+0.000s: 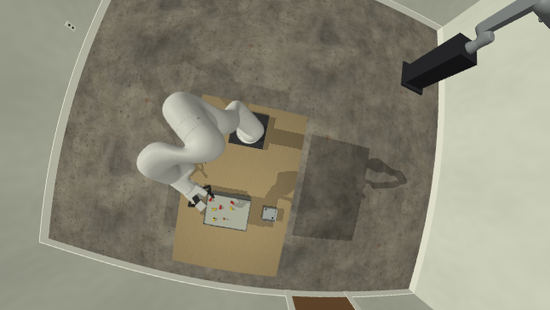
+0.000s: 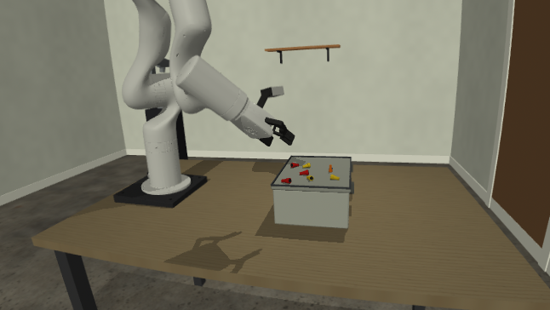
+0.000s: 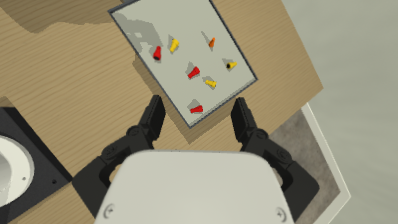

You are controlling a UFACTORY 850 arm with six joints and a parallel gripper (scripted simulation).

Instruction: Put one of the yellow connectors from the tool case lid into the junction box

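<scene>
The orange connector is 130 mm ahead of my hand, 110 mm to the left of it and 110 mm below it. Also, from my hand: grey tool case: 160 mm below, 120 mm to the left, 80 mm ahead.
</scene>
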